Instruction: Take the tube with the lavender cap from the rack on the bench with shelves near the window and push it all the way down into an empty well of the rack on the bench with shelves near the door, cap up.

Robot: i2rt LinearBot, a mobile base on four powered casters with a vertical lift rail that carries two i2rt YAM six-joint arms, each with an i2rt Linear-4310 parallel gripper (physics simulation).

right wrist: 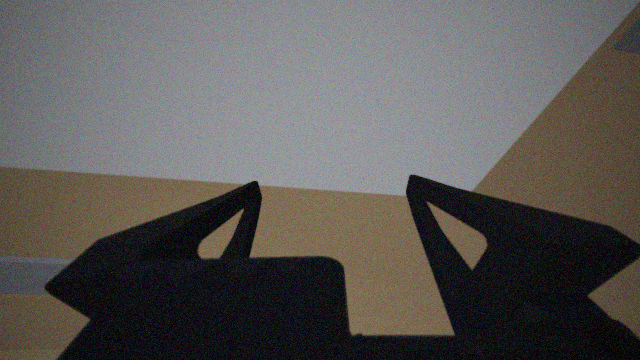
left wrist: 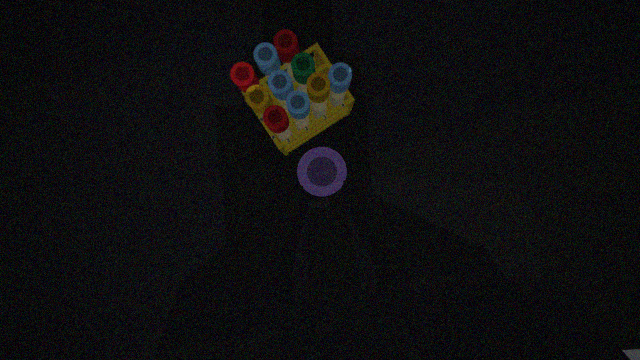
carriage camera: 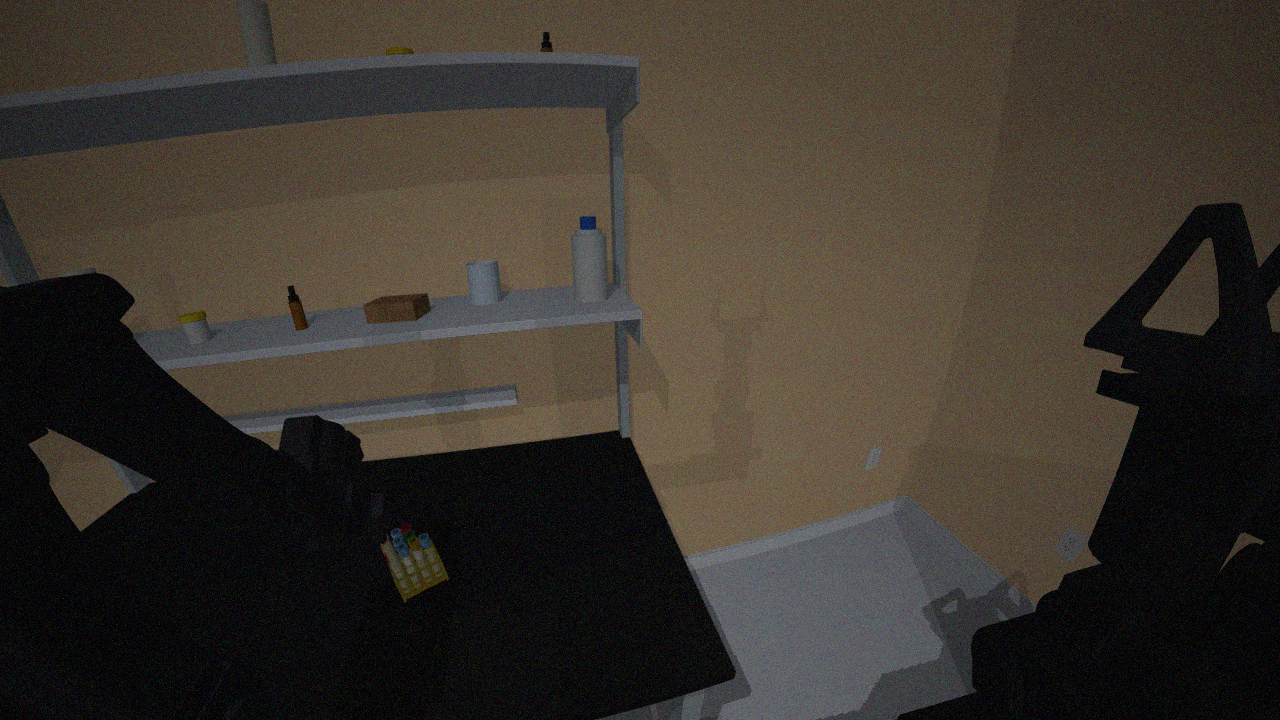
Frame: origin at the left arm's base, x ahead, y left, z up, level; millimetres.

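Seen in the pictures: left gripper, fingertip midpoint: point(left wrist: 323, 187) point(carriage camera: 377, 531); right gripper, fingertip midpoint: point(right wrist: 332, 186) point(carriage camera: 1271, 214).
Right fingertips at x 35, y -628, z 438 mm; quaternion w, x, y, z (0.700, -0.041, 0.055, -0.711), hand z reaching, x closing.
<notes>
Offsets run from my right fingertips to a thing's top centre. "spot": to the spot under its first point. Level surfaces: height alone.
The tube with the lavender cap {307 mm ahead, 691 mm left, 429 mm down} point(left wrist: 322, 171) is in my left gripper, seen from above in the left wrist view, cap toward the camera; its body is hidden below the cap. My left gripper point(left wrist: 323, 187) is shut on it; its fingers are almost lost in the dark. The yellow rack {390 mm ahead, 722 mm left, 614 mm down} point(carriage camera: 424, 590) point(left wrist: 320, 128) stands on the dark bench, just beyond the cap in the left wrist view. It holds several tubes with red, blue, green and yellow caps. An open well {spot: 439 mm ahead, 709 mm left, 630 mm down} point(left wrist: 315, 54) shows near its far corner. My right gripper point(right wrist: 332, 186) is open and empty, raised well away from the bench.
The black bench top {672 mm down} point(carriage camera: 572, 573) carries the rack. Behind it a grey shelf unit point(carriage camera: 621, 205) holds a white bottle with a blue cap {spot: 707 mm ahead, 363 mm left, 133 mm down} point(carriage camera: 589, 264), a white cup {spot: 733 mm ahead, 598 mm left, 164 mm down} point(carriage camera: 483, 282), a brown box {spot: 631 mm ahead, 752 mm left, 187 mm down} point(carriage camera: 397, 308), an amber bottle {spot: 617 mm ahead, 975 mm left, 173 mm down} point(carriage camera: 297, 310) and a yellow-lidded jar {spot: 565 mm ahead, 1197 mm left, 180 mm down} point(carriage camera: 194, 327).
</notes>
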